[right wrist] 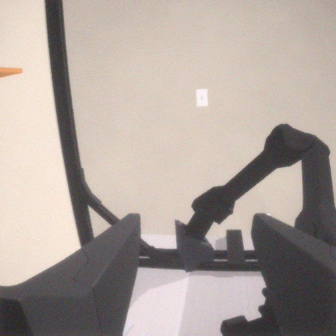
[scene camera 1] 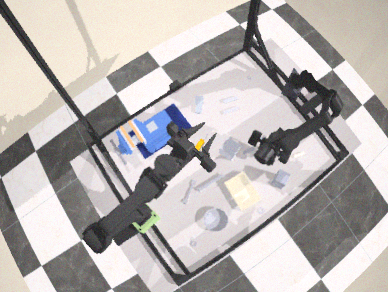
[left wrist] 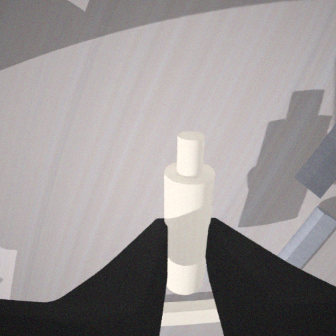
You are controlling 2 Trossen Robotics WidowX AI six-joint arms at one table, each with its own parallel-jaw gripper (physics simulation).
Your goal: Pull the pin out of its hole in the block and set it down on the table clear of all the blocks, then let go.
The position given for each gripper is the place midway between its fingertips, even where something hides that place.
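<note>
A cream pin (left wrist: 188, 183) and a pale yellow tray (scene camera 1: 240, 187) are visible. In the right wrist view the cream pin is out of frame, and the pale yellow tray is out of frame in the right wrist view as well. The left gripper (left wrist: 185, 228) is in sight, as is the right gripper (scene camera 1: 210, 127), which also appears at (right wrist: 196, 224).
</note>
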